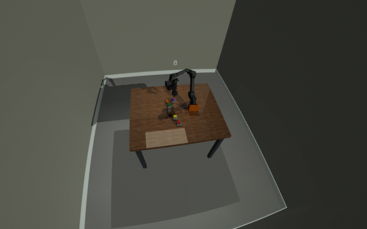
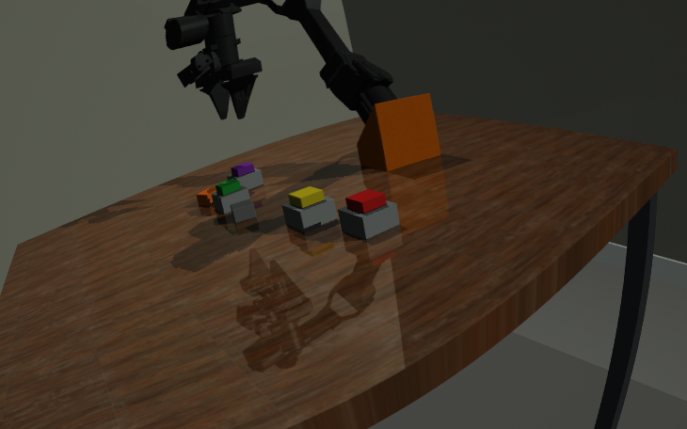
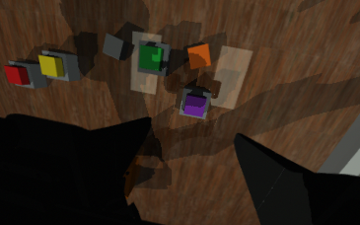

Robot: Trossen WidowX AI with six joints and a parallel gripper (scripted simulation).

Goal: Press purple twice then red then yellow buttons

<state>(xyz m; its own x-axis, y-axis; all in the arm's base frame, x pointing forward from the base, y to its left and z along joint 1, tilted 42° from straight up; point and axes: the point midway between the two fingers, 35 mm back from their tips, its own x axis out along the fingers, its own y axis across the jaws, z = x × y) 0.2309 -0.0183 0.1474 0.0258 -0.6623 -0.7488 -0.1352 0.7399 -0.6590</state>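
Now: the purple button 90 mm below my gripper tip. From my gripper tip the other things lie so: green button 90 mm below, 80 mm to the left, 50 mm ahead; small grey block 160 mm to the left, 120 mm below, 50 mm ahead; orange block 120 mm below, 70 mm ahead, 10 mm to the left.
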